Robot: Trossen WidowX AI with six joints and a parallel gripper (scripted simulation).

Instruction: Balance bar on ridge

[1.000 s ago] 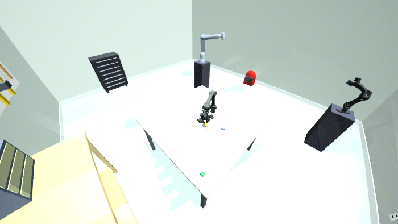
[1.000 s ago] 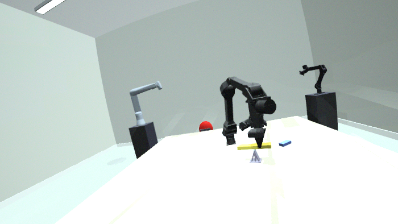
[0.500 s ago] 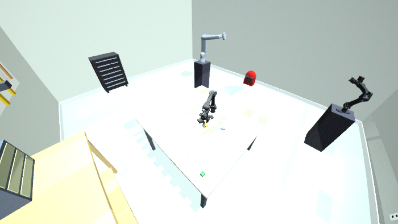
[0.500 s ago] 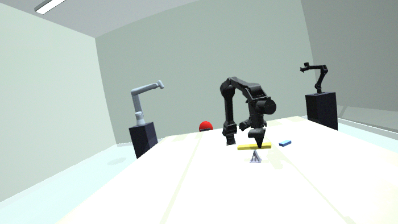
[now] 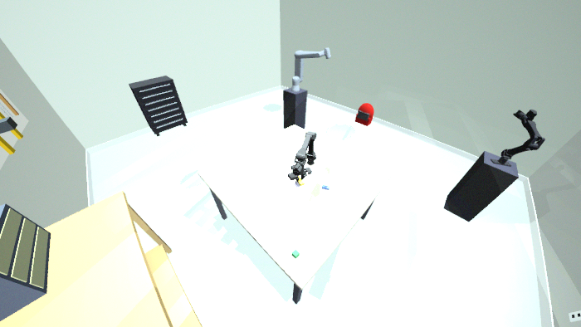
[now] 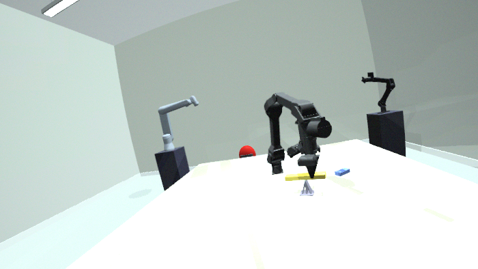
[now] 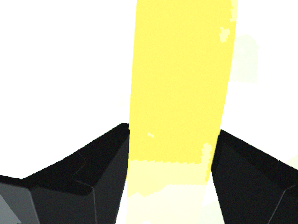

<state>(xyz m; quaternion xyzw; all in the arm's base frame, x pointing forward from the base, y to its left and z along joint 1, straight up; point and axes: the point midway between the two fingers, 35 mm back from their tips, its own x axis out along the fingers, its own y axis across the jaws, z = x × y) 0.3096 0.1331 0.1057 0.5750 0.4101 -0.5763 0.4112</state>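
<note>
The yellow bar lies 30 mm to the right of my gripper tip and 10 mm behind it. From my gripper tip the other things lie so: green cube (430 mm ahead, 370 mm to the left, 50 mm below); then small blue block (170 mm to the left, 150 mm behind, 60 mm below).
</note>
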